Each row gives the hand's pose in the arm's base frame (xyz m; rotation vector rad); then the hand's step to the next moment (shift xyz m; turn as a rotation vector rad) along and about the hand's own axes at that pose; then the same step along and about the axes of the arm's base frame.
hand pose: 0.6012 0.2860 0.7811 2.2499 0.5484 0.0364
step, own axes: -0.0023 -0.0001 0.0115 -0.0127 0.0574 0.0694
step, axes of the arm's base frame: 0.0002 -0.0090 -0.0075 0.0238 -0.0877 -0.0038
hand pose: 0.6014 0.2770 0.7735 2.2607 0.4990 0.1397
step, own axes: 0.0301 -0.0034 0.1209 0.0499 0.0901 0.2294
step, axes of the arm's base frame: 0.0575 -0.0697 -0.0858 0.1323 -0.1934 -0.0914
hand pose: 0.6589 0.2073 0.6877 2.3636 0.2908 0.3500
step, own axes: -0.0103 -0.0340 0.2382 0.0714 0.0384 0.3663
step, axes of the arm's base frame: 0.0652 -0.1283 -0.1931 0.1919 -0.2357 -0.2199
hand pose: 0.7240 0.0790 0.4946 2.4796 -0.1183 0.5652
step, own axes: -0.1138 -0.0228 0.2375 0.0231 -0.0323 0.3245
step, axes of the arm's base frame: -0.0107 -0.1202 -0.2352 0.1474 -0.1559 -0.2467
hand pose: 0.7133 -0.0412 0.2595 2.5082 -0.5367 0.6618
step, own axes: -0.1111 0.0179 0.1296 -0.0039 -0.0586 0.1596
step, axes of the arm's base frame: -0.0528 -0.0578 -0.1527 0.0807 -0.0386 -0.1447
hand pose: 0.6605 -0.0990 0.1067 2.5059 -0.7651 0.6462
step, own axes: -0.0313 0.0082 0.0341 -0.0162 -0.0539 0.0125
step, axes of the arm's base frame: -0.0178 -0.0117 -0.0419 0.0244 0.0403 -0.0332
